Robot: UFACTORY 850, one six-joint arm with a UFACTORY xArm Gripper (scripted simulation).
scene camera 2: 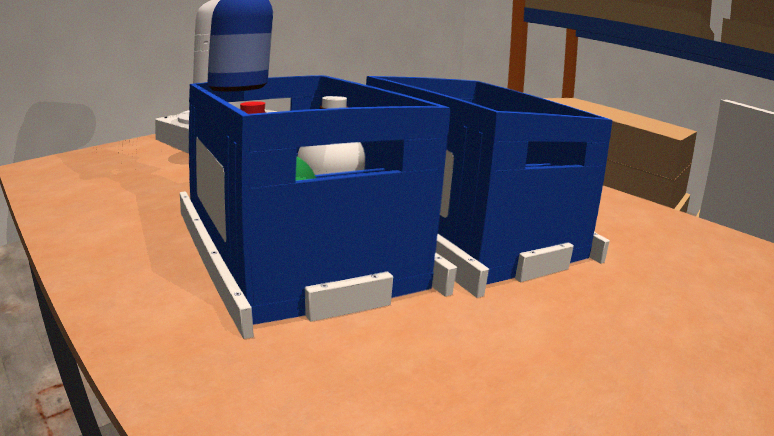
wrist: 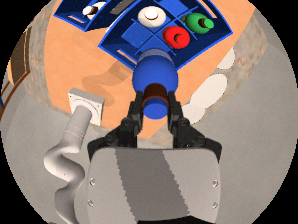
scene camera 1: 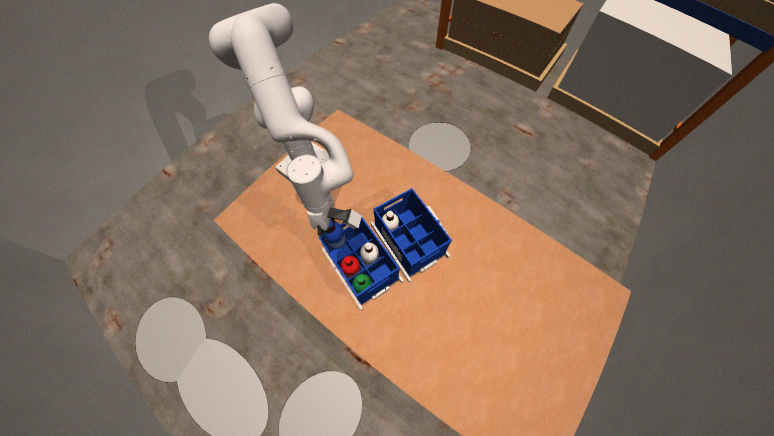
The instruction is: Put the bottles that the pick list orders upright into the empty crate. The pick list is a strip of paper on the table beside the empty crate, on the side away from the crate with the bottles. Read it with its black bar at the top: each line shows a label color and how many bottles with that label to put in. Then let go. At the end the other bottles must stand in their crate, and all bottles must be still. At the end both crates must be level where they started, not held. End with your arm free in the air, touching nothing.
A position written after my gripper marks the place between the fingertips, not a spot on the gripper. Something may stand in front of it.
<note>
In view: my gripper (wrist: pixel 155 99), a blue-label bottle (wrist: pixel 155 75) and a white-label bottle (scene camera 2: pixel 324 159).
</note>
